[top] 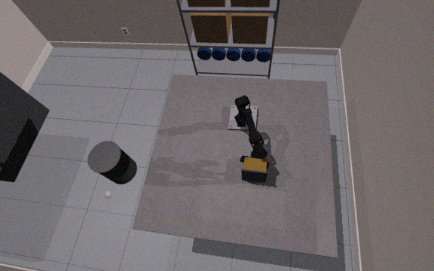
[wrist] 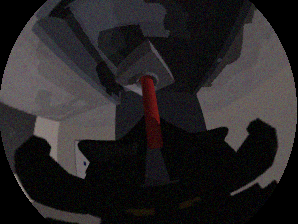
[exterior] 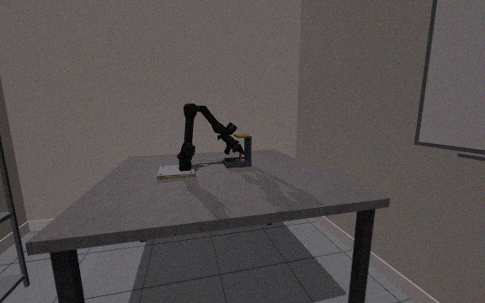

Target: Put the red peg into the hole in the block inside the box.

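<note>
My gripper tip is 30 mm short of the dark back wall, 10 mm to the right of it and 30 mm below it. Also, from my gripper tip: red peg 30 mm behind, 10 mm to the left, 10 mm below; yellow roof 20 mm behind, 20 mm to the left, 130 mm above.
</note>
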